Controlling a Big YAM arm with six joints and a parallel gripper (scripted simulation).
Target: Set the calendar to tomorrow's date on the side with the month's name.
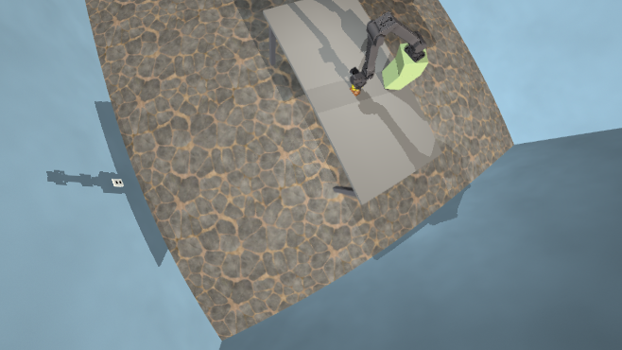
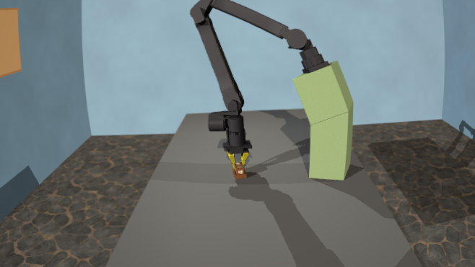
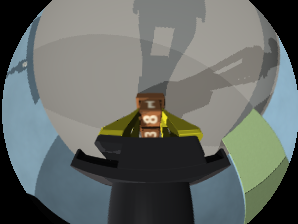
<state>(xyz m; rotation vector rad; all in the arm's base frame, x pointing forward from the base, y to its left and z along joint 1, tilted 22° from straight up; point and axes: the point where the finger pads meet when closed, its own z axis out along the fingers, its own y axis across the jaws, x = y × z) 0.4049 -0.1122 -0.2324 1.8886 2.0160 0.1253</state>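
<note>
The brown number cube lies right at my hand. Also, from my hand: calendar tray (20 mm to the left, 20 mm below).
</note>
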